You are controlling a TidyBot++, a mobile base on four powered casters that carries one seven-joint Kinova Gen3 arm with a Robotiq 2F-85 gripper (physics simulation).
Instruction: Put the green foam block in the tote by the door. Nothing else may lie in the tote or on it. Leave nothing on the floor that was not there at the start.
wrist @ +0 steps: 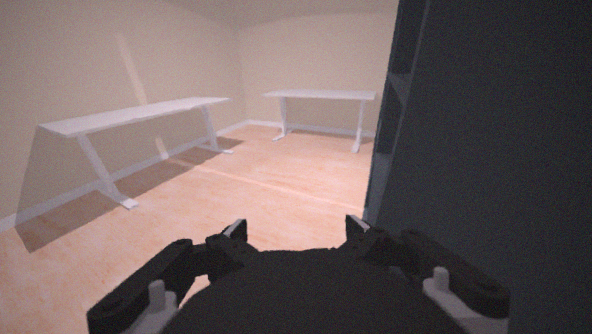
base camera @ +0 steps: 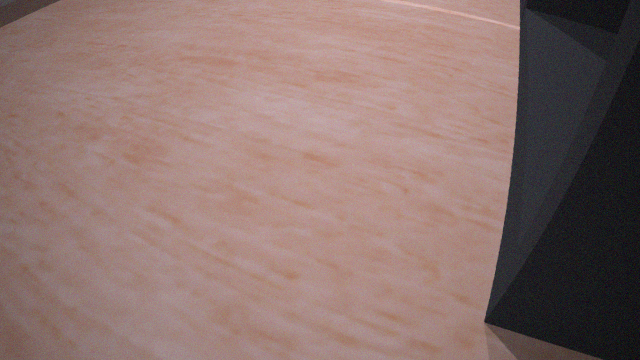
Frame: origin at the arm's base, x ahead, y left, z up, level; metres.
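Seen in the pictures: gripper, fingertip midpoint: [wrist: 296, 227].
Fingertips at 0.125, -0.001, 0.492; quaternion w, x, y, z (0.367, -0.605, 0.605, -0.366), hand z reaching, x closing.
Note:
A point is followed by its place in that frame, as x, y, z.
My gripper [wrist: 296, 227] @(0.125, -0.001, 0.493) is open and empty, its two fingertips wide apart above the floor in the wrist view. The green foam block, the tote and the door do not show in either view.
A tall dark cabinet-like unit [base camera: 590, 210] @(0.250, -0.178, -0.217) [wrist: 490, 140] @(0.212, -0.254, 0.533) stands close on the right. A long white table [wrist: 145, 112] @(1.700, 1.344, 0.323) stands along the left wall, and another white table [wrist: 320, 94] @(2.525, -0.406, 0.323) stands at the back wall. Wooden floor [base camera: 260, 180] @(0.473, 0.087, -0.397) [wrist: 280, 170] @(1.791, 0.138, -0.397) stretches ahead and left.

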